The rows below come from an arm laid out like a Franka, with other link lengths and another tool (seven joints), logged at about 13 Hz.
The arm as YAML. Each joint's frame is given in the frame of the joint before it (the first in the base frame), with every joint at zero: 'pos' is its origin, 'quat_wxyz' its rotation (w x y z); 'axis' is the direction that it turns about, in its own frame. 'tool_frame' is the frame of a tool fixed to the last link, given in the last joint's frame.
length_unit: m
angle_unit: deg
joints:
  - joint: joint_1
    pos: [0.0, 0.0, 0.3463]
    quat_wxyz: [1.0, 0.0, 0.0, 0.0]
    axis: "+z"
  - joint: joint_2
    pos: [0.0, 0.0, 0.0]
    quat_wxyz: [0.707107, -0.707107, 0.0, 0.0]
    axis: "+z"
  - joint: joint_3
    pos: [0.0, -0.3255, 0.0]
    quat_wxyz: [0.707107, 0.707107, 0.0, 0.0]
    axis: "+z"
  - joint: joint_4
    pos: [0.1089, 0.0, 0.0]
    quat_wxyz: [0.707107, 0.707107, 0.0, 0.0]
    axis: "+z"
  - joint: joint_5
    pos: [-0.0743, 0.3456, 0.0]
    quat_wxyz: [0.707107, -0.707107, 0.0, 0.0]
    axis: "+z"
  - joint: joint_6
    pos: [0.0, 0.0, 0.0]
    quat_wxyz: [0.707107, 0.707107, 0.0, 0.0]
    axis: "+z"
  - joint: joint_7
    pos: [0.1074, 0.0, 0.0]
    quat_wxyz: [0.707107, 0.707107, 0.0, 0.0]
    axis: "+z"
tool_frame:
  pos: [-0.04, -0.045, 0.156]
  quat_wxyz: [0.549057, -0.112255, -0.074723, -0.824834]
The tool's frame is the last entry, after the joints.
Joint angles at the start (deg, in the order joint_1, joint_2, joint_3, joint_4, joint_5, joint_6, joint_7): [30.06 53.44 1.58 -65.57 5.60 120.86 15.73]
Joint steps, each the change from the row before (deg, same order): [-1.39 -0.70 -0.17 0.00 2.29 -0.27 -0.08]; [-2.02 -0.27 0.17 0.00 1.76 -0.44 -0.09]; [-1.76 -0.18 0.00 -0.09 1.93 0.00 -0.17]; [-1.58 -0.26 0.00 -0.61 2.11 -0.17 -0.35]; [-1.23 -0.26 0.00 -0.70 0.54 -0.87 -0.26]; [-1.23 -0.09 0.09 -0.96 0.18 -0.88 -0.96]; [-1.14 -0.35 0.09 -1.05 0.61 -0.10 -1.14]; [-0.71 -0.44 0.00 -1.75 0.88 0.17 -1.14]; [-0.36 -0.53 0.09 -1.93 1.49 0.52 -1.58]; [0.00 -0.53 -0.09 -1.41 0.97 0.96 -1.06]
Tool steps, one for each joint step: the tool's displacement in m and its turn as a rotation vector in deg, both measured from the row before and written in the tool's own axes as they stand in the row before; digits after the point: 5 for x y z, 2 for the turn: [-0.01840 0.00294 -0.00788 -0.14 1.73 2.61]; [-0.02287 0.00143 -0.00185 0.41 1.58 2.64]; [-0.02097 0.00230 -0.00153 0.08 1.56 2.58]; [-0.01790 -0.00002 0.00037 0.56 1.76 2.24]; [-0.01467 -0.00336 0.00290 1.26 0.54 0.99]; [-0.01415 -0.00602 0.00715 1.48 0.36 0.06]; [-0.01296 -0.00383 0.00287 0.50 0.65 0.22]; [-0.00771 -0.00625 0.00603 0.82 0.80 0.04]; [-0.00190 -0.00626 0.00485 0.41 1.33 -0.36]; [-0.00038 -0.00293 0.00145 -0.36 0.59 -0.21]
